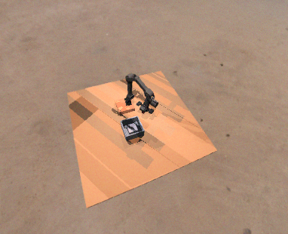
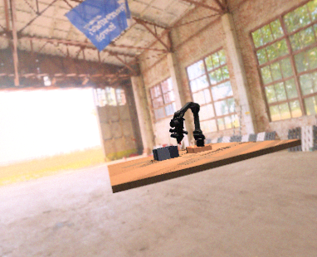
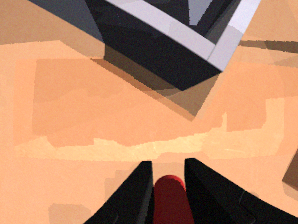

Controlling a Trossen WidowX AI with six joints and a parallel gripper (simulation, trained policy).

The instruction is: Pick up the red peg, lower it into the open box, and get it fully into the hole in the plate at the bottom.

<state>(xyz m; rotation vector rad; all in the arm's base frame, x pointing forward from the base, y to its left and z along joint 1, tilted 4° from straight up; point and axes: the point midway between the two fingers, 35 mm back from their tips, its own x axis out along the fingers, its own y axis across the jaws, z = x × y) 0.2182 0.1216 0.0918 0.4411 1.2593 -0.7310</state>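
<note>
My gripper tip is 110 mm short of the grey plate, 130 mm to the left of it and 70 mm above it. From my gripper tip the other things lie so: box (110 mm ahead, 130 mm to the right, 90 mm below); then red peg (10 mm behind, 10 mm to the left, 30 mm above).
</note>
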